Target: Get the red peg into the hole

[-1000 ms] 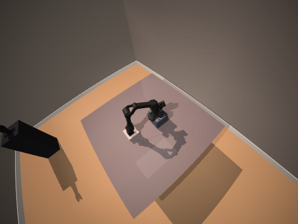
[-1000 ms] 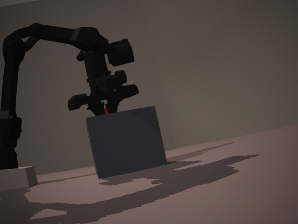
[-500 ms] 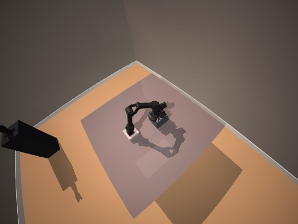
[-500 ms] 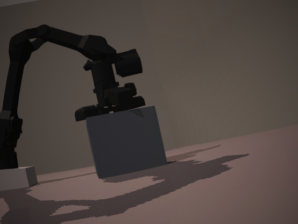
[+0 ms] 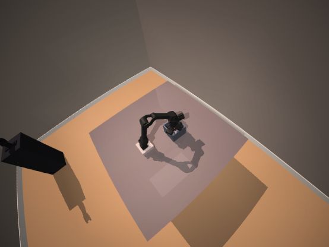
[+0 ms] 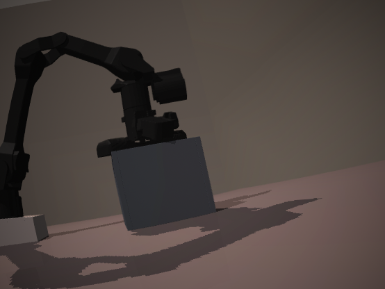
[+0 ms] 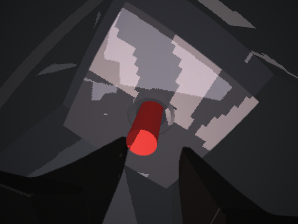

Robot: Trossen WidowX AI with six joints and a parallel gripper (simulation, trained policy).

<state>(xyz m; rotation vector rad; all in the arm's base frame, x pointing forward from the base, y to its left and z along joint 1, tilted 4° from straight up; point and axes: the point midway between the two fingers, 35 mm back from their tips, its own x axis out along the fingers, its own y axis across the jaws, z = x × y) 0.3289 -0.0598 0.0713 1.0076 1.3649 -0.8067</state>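
My gripper tip is 1 cm short of the red peg, 1 cm to the left of it and 1 cm above it. The rest, counted from my gripper tip: plate: 1 cm ahead, 1 cm to the right, 3 cm below.
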